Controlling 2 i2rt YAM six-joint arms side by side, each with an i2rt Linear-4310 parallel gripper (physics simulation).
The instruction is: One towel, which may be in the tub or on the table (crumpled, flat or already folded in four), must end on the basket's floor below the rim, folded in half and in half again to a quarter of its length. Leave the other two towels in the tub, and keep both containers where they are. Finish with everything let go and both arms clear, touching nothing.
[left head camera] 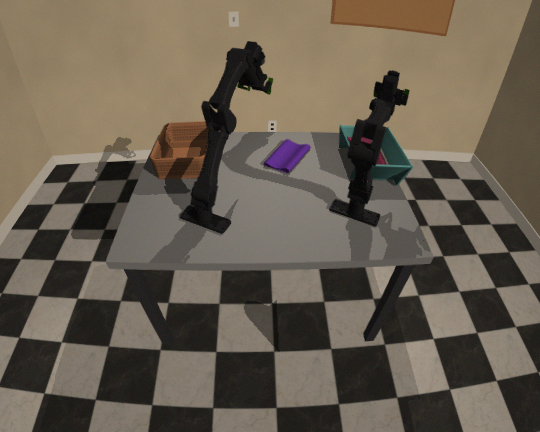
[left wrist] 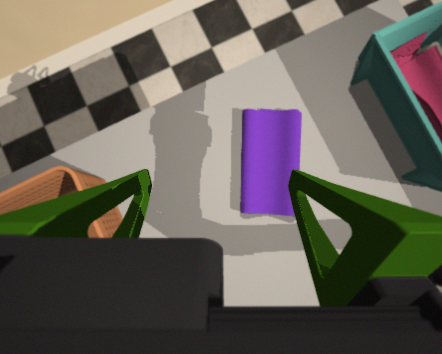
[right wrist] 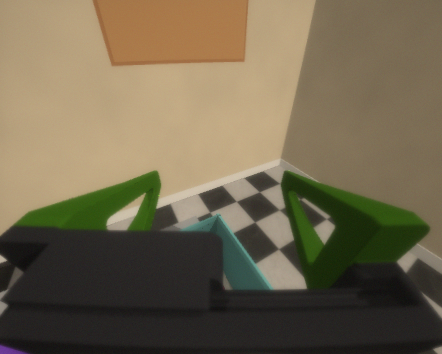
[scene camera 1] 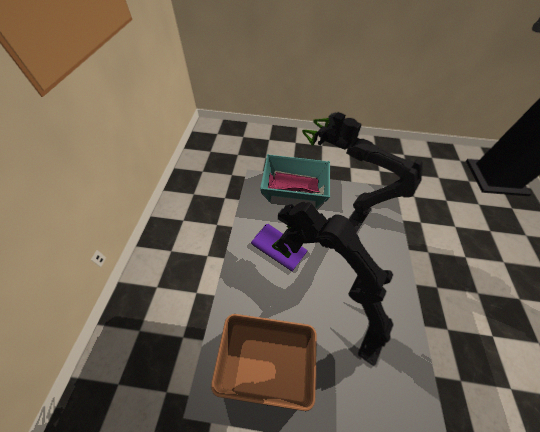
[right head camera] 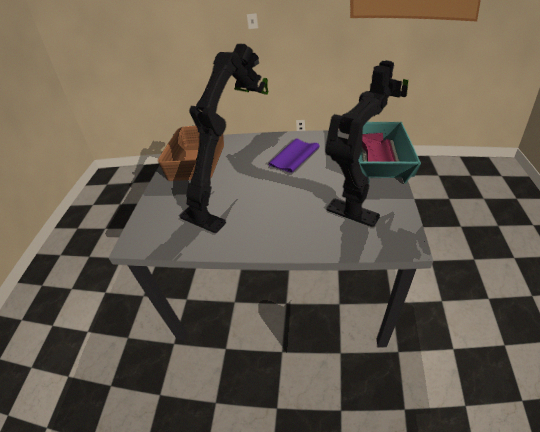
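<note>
A purple towel [left head camera: 287,156] [right head camera: 295,155] [scene camera 1: 265,239] [left wrist: 270,160] lies on the table as a compact folded rectangle; its layers cannot be counted. The orange-brown basket [left head camera: 182,167] [right head camera: 176,171] [scene camera 1: 270,332] [left wrist: 85,177] stands at the left in the head views and holds no towel. The teal tub [left head camera: 392,172] [right head camera: 390,171] [scene camera 1: 295,196] [left wrist: 395,110] [right wrist: 240,260] holds a pink towel [right head camera: 380,150] [scene camera 1: 295,181] [left wrist: 425,75] and a mostly hidden pale one [scene camera 1: 322,189]. My left gripper [left head camera: 257,87] [right head camera: 254,88] [scene camera 1: 282,248] [left wrist: 220,177] is open, high above the purple towel. My right gripper [scene camera 1: 315,129] [right wrist: 220,177] is open, high near the tub.
Both arms stand on the grey table [left head camera: 270,240] [right head camera: 280,240]. The wall with a brown board [left head camera: 395,15] [right head camera: 415,7] is behind the table. A black stand [scene camera 1: 510,150] is at the right of scene camera 1.
</note>
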